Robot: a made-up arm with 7 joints.
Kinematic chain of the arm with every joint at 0, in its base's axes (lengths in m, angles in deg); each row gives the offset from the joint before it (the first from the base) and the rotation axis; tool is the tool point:
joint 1: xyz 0 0 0.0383 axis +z
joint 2: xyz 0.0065 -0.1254 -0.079 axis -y
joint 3: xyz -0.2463 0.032 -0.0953 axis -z
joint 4: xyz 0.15 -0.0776 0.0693 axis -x
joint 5: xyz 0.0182 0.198 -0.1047 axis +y
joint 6: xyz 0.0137 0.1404 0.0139 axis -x
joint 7: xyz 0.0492 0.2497 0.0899 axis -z
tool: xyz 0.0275 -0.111 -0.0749
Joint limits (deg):
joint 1: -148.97..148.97
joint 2: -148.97..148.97
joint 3: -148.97..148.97
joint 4: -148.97..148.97
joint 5: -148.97..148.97
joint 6: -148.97..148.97
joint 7: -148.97..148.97
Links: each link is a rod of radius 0.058 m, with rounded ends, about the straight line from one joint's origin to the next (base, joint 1, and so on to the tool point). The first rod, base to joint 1, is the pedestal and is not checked.
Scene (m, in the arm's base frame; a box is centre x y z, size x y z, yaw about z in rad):
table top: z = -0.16
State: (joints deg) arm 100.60 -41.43 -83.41 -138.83 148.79 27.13 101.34
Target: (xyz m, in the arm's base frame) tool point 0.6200 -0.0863 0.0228
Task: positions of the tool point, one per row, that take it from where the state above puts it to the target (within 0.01 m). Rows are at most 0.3 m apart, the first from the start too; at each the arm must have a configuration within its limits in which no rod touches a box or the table.
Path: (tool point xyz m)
1: 0.1335 0.4464 -0.0075
2: 0.3634 0.3561 -0.0305
3: 0.5396 0.1668 -0.0208
4: 0.6200 -0.0863 0.0228

